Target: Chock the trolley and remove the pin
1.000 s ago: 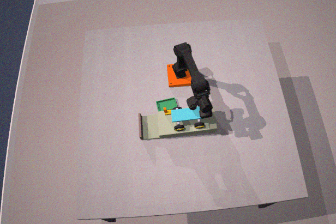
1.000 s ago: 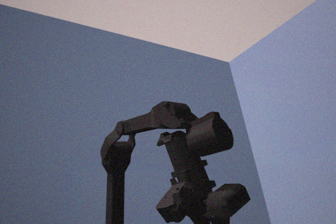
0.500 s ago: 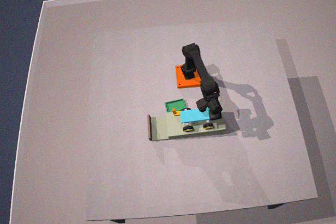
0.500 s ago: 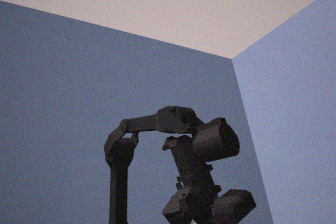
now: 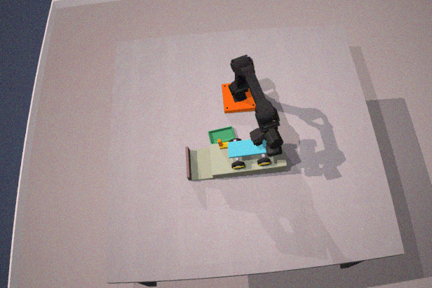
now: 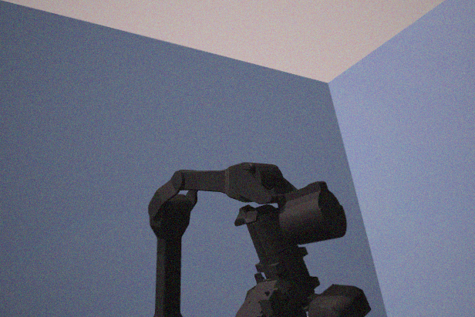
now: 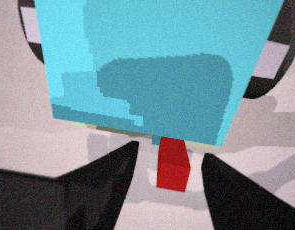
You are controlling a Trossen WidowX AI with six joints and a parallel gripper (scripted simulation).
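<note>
Now: the red-headed stop pin 2 cm below my gripper tip and 1 cm to the left of it. The rest, counted from my gripper tip: green tray 20 cm to the right, 16 cm below, 16 cm behind; then blue trolley 11 cm to the right, 3 cm below; then yellow chock 20 cm to the right, 8 cm behind, 7 cm below.
</note>
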